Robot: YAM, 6 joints.
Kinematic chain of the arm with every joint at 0, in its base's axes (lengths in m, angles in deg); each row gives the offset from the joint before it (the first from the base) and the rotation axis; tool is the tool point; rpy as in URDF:
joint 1: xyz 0 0 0.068 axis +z
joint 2: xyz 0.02 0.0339 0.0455 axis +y
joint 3: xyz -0.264 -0.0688 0 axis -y
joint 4: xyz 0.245 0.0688 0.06 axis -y
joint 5: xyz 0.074 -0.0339 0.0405 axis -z
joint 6: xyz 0.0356 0 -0.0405 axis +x
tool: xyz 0 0 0 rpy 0 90 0
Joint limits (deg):
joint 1: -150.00..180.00
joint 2: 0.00..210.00
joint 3: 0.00..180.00
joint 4: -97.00..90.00
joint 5: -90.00..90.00
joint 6: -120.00..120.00
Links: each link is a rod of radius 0.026 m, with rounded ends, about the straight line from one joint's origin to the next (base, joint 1, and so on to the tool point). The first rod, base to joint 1, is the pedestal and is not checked.
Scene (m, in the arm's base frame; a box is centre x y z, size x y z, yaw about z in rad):
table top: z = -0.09
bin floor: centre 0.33 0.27 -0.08 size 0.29 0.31 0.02 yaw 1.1
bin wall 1: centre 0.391 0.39 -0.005 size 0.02 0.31 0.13 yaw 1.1
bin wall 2: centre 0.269 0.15 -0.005 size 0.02 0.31 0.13 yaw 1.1
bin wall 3: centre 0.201 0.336 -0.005 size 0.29 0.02 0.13 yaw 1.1
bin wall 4: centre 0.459 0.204 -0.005 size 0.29 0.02 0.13 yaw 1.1
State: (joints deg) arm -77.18 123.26 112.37 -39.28 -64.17 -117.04
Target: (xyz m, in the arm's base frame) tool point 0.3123 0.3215 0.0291
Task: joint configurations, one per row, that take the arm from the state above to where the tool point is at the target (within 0.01 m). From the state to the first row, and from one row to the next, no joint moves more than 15 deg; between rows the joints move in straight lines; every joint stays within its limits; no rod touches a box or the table.
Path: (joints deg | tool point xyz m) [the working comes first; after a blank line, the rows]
Joints at the target: 41.66 146.03 97.55 -41.04 -66.34 -117.04
Straight joint move there: touches bin wall 4.

1: -62.33 124.16 110.47 -39.98 -64.61 -117.04 | 0.2483 -0.4043 0.2604
2: -47.48 125.05 108.57 -40.68 -65.05 -117.04 | 0.3427 -0.3260 0.2429
3: -32.63 125.95 106.67 -41.37 -65.49 -117.04 | 0.4129 -0.2259 0.2256
4: -17.78 126.85 104.77 -42.07 -65.93 -117.04 | 0.4542 -0.1115 0.2086
5: -2.93 127.74 102.87 -42.77 -66.37 -117.04 | 0.4637 0.0089 0.1920
6: 11.92 128.64 100.97 -43.47 -66.81 -117.04 | 0.4415 0.1266 0.1758
7: 26.77 129.54 99.07 -44.17 -67.25 -117.04 | 0.3896 0.2333 0.1599
8: 41.62 130.43 97.17 -44.87 -67.69 -117.04 | 0.3123 0.3215 0.1446
9: 41.64 138.23 97.36 -42.95 -67.02 -117.04 | 0.3152 0.3241 0.0870
10: 41.66 146.03 97.55 -41.04 -66.34 -117.04 | 0.3123 0.3215 0.0291

